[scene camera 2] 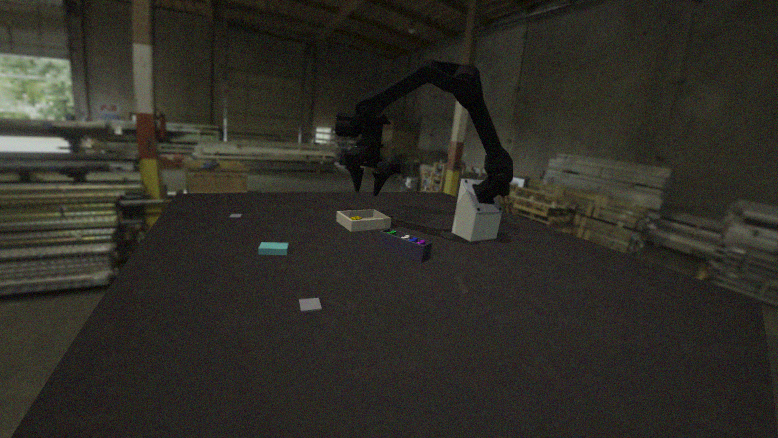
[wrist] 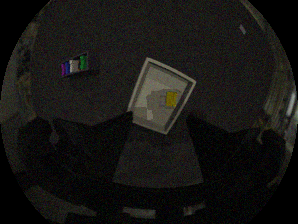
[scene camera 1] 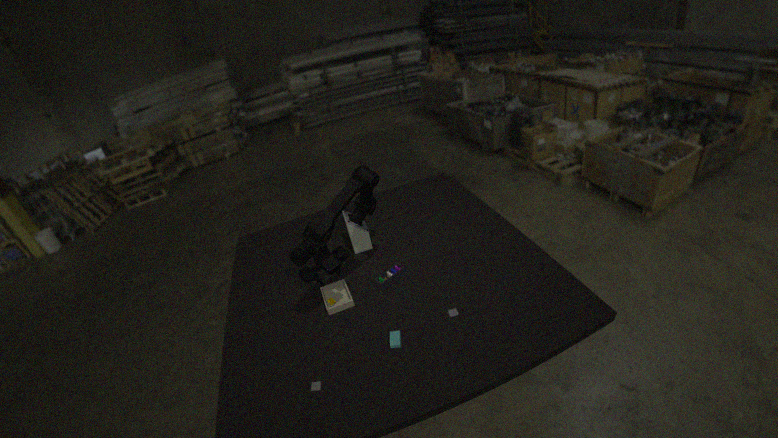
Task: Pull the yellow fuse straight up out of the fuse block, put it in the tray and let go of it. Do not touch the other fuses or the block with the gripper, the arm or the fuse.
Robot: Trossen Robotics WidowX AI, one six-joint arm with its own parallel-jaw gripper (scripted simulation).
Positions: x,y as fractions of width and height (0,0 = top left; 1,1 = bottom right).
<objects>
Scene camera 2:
my gripper: 0.47,0.44
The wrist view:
my gripper: 0.54,0.52
</objects>
